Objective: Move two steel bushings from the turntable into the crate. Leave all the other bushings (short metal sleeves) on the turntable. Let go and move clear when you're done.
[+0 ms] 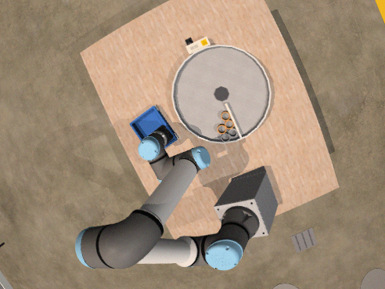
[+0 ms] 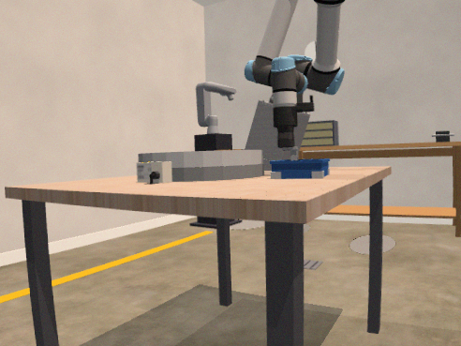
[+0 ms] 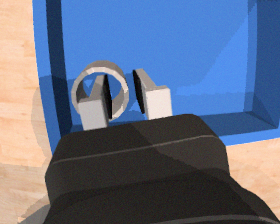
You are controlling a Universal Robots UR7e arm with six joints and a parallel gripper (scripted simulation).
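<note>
My gripper is now 3 cm short of the blue crate, 4 cm to the right of it and 2 cm above it. Also, from my hand: grey turntable: 8 cm ahead, 31 cm to the right, 1 cm above.
</note>
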